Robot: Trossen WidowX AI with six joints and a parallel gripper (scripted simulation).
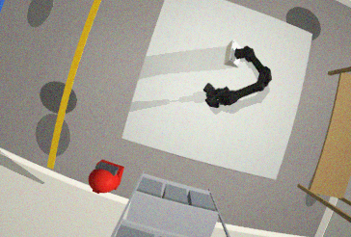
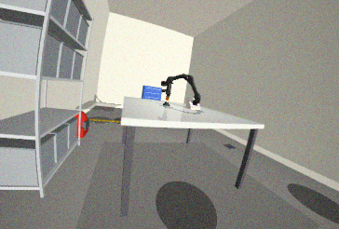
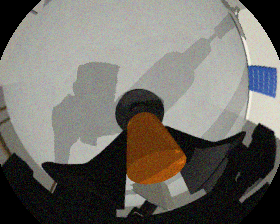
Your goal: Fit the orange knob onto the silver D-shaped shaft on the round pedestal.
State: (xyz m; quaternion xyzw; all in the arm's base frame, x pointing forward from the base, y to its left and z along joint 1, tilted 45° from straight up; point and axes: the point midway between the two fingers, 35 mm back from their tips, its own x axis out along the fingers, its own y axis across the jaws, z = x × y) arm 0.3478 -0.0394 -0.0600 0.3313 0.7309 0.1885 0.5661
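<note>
The orange knob lies 3 cm above my gripper tip. Round my gripper tip: dark round pedestal: 4 cm below.
</note>
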